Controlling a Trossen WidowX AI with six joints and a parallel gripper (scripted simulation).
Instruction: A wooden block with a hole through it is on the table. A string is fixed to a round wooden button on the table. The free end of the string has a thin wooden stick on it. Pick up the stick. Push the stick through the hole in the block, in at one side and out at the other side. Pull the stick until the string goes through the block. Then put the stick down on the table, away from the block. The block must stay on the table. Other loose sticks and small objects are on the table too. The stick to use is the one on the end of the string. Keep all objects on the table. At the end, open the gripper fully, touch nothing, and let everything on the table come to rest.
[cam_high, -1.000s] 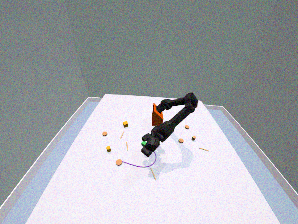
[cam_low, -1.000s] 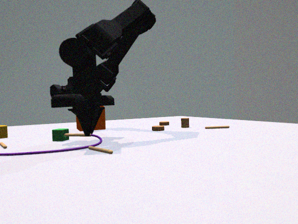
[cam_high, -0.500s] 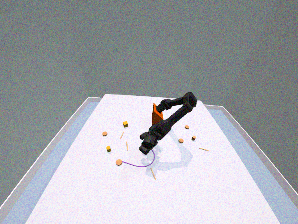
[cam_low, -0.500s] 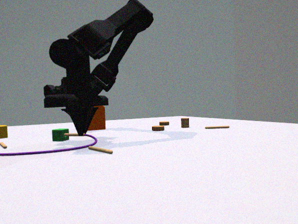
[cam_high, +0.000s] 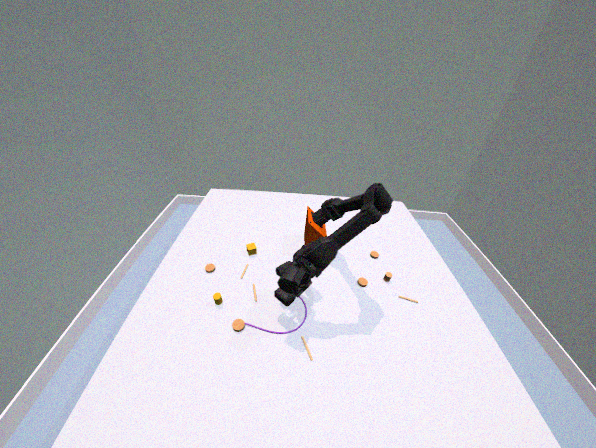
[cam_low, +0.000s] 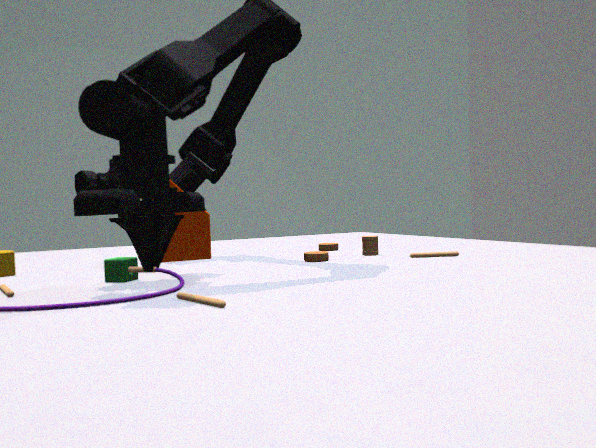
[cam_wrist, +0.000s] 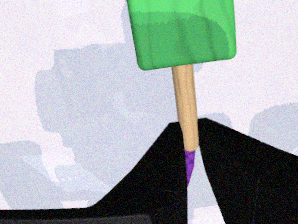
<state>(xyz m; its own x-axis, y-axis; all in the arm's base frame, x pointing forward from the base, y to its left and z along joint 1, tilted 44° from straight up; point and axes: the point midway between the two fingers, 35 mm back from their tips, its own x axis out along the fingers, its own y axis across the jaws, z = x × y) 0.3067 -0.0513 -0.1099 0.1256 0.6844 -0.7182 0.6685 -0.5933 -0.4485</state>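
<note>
Now: the thin wooden stick 1 cm behind my gripper tip and 1 cm to the right of it. From my gripper tip the other things lie so: green block 3 cm behind, 3 cm to the right; loose stick 20 cm ahead, 1 cm to the left, 1 cm below; round wooden button 9 cm ahead, 20 cm to the right, 1 cm below.
</note>
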